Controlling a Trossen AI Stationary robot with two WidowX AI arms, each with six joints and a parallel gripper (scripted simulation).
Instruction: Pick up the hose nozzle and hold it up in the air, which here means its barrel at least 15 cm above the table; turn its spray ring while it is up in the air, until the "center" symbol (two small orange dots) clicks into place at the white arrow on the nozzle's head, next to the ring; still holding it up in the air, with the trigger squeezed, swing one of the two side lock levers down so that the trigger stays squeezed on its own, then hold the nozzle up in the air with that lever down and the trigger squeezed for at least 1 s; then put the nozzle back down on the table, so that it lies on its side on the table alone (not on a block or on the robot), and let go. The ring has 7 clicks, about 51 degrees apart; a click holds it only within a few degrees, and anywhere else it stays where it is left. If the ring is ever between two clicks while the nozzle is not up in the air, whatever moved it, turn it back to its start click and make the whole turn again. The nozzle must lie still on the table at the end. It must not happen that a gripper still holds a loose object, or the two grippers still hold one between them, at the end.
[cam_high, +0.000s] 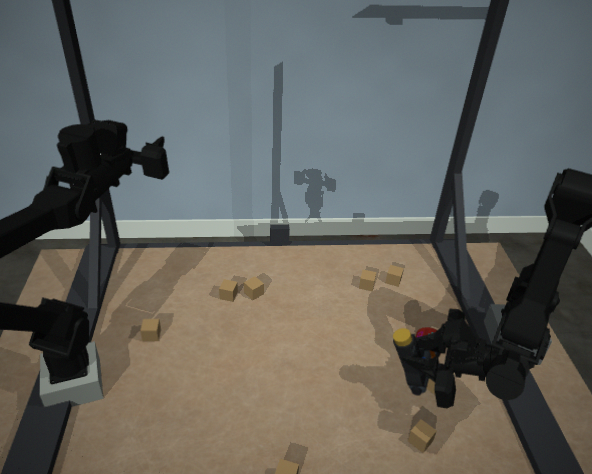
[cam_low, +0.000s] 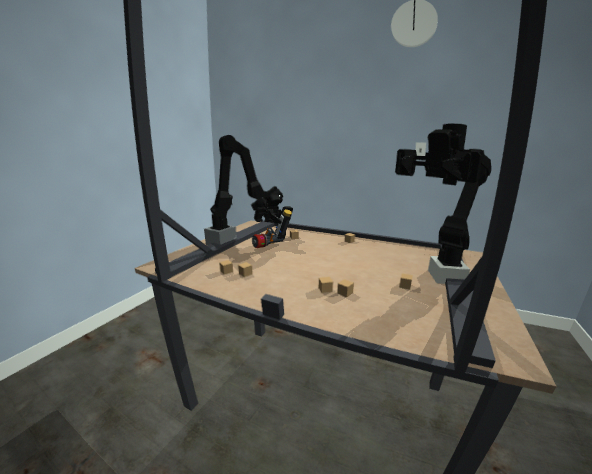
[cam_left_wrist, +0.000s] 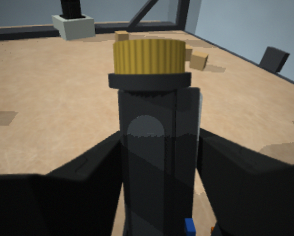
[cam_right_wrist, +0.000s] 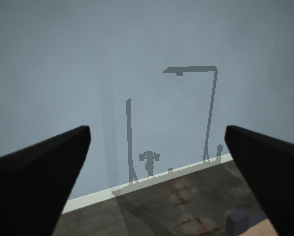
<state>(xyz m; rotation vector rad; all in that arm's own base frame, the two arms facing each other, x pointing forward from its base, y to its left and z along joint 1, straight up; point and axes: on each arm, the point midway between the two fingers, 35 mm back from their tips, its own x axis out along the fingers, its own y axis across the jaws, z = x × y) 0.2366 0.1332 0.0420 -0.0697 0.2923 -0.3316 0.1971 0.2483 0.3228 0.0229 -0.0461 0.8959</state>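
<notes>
My right hand is 580 mm to the right of the red spray ring, 340 mm above it and 290 mm short of it.
</notes>
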